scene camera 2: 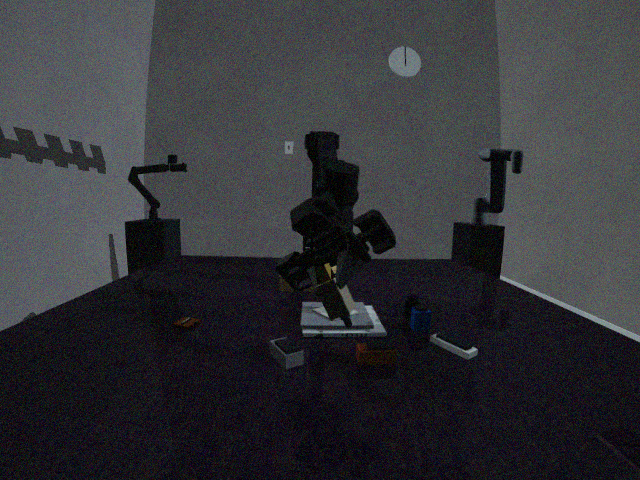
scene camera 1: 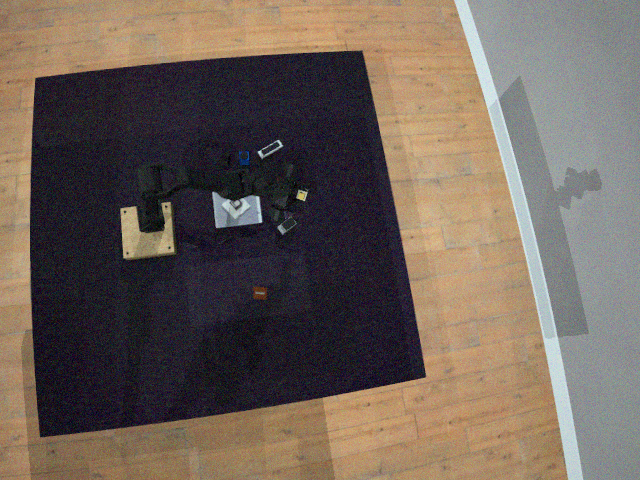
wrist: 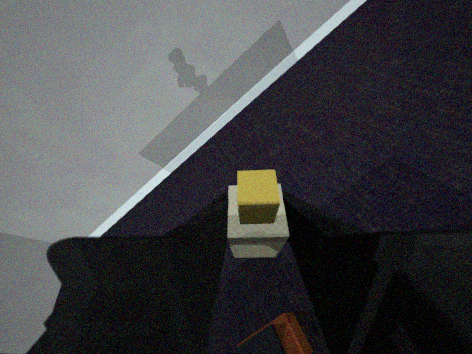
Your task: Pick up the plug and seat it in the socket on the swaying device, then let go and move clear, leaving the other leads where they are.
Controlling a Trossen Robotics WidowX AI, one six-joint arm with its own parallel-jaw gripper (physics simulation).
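The plug, a cream block with a yellow tip (scene camera 1: 301, 194) (scene camera 2: 345, 297) (wrist: 257, 195), is between the fingers of my gripper (wrist: 254, 198), which is shut on it. In the first scene view the yellow end faces up, and the plug is off the right side of the device. The device is a flat grey box (scene camera 1: 253, 217) (scene camera 2: 336, 323) with a white tilted diamond-shaped plate (scene camera 1: 231, 208) on top. The socket (scene camera 1: 237, 203) stands on that plate. In the second scene view, dark fingers cover part of the plug and the socket.
Around the device are a white bar (scene camera 1: 270, 148) (scene camera 2: 454, 347), a grey block (scene camera 1: 287, 225) (scene camera 2: 287, 355), an orange block (scene camera 2: 375, 356) (wrist: 294, 336) and a blue block (scene camera 1: 244, 157) (scene camera 2: 420, 319). A small orange piece (scene camera 1: 260, 292) (scene camera 2: 186, 322) lies farther off.
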